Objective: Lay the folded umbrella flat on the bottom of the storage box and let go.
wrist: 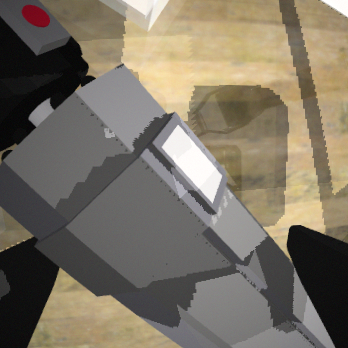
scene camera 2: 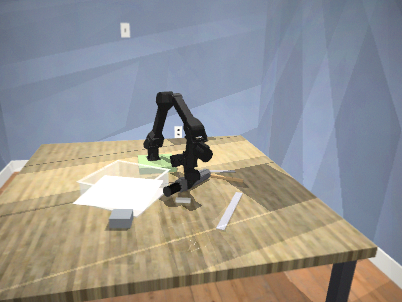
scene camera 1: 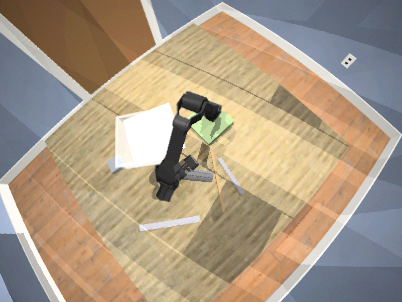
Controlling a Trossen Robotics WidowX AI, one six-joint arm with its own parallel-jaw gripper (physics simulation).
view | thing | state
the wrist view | my gripper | -
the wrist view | folded umbrella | gripped by my gripper
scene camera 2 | storage box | on the table
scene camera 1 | storage box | -
